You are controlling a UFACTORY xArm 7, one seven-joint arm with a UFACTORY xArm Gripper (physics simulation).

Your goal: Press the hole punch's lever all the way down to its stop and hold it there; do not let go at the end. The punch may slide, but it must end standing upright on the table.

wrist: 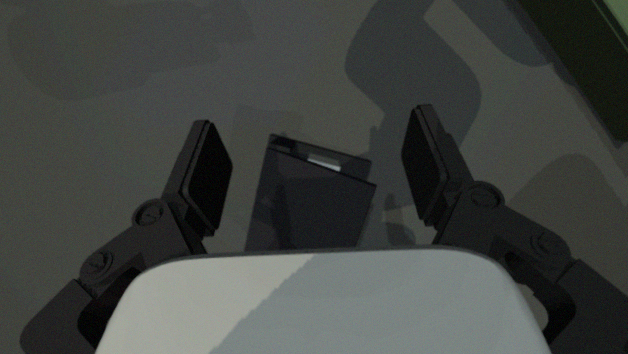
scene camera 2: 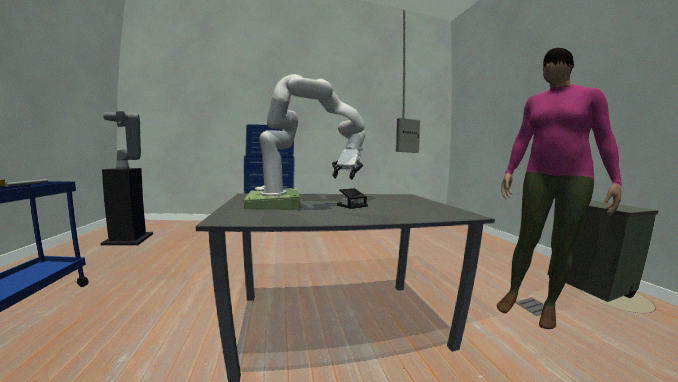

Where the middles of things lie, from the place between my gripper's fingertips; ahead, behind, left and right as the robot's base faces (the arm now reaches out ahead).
Right now the flat lever (wrist: 299, 204) is 70 mm ahead of my hand, 40 mm to the left of it and 90 mm below it. The rest, counted from my hand: black hole punch (wrist: 357, 167): 70 mm ahead, 40 mm to the left, 110 mm below.
